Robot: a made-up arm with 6 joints.
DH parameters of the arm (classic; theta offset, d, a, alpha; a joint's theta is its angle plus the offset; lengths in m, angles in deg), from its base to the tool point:
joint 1: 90 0.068 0.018 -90
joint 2: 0 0.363 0.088 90
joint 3: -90 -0.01 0.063 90
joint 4: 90 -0.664 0.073 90
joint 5: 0 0.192 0.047 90
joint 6: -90 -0.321 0.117 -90
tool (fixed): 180 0.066 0 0
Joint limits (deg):
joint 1: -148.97..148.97
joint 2: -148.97..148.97
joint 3: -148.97..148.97
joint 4: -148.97..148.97
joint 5: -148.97..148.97
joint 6: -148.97..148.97
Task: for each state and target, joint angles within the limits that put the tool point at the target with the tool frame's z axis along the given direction. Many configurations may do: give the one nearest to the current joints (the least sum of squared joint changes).
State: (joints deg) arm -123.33 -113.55 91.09 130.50 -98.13 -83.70
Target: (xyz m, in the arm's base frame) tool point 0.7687 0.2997 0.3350 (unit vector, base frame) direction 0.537 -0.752 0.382
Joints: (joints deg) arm -148.97 -87.92 40.35 124.10 -47.63 -60.53
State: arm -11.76 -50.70 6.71 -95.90 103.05 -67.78
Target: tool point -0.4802 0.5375 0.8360 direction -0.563 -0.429 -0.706
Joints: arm -19.64 -77.03 10.38 -69.43 115.14 -35.35
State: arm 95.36 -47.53 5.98 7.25 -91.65 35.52
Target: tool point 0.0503 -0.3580 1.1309 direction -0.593 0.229 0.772
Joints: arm 109.09 -68.53 10.63 2.82 -103.75 34.03
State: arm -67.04 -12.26 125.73 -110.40 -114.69 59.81
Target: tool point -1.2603 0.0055 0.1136 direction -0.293 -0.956 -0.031
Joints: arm -32.30 25.62 147.28 -117.14 -125.07 45.07
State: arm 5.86 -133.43 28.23 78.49 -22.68 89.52
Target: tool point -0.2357 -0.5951 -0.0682 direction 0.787 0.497 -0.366
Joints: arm -10.95 -148.97 -20.10 40.69 -37.71 138.35
